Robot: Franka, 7 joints.
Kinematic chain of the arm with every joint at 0, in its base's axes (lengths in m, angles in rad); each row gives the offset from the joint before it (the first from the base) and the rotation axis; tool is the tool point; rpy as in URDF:
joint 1: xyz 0 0 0.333 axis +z
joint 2: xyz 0 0 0 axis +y
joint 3: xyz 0 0 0.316 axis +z
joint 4: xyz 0.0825 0 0 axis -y
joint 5: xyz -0.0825 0 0.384 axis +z
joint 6: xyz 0 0 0 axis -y
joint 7: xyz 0.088 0 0 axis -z
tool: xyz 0 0 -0.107 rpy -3.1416 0 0
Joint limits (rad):
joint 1: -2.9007..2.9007
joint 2: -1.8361..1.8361
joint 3: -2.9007..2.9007
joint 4: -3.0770..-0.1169
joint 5: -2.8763..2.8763
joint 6: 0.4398..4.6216
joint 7: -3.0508..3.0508
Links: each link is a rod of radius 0.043 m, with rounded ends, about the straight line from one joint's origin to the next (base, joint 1, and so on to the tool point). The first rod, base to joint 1, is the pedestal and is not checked.
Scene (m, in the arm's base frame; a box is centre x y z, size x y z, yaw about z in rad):
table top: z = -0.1
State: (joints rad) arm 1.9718 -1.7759 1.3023 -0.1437 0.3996 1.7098 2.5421
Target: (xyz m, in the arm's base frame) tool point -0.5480 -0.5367 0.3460
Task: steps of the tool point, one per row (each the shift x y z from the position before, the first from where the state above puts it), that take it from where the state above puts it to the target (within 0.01 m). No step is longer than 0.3 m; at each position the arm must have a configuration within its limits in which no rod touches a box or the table.
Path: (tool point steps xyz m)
1: -0.2646 -0.0105 0.0593
2: -0.2469 0.0870 0.0574
3: -0.1940 0.1683 0.0524

